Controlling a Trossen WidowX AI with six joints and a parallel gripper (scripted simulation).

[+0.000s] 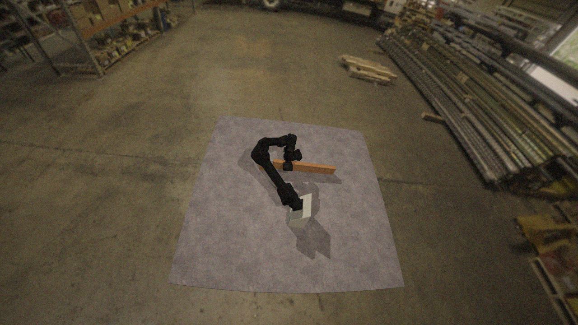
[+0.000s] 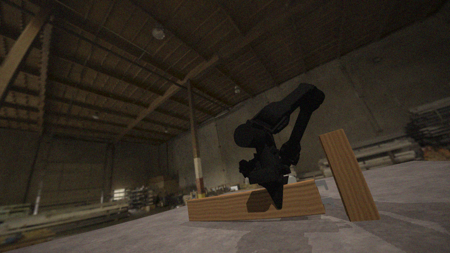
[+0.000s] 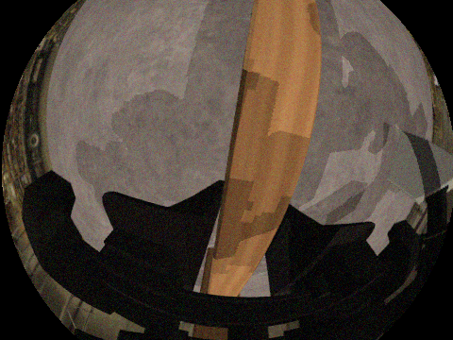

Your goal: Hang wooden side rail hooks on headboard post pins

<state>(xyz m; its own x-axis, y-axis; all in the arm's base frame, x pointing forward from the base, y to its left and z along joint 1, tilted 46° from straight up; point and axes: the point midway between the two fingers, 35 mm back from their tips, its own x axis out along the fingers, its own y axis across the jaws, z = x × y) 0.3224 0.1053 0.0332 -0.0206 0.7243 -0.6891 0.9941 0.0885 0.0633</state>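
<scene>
Now: gripper tip 2 cm past the headboard post, 16 cm to the right of it and 5 cm below it.
</scene>
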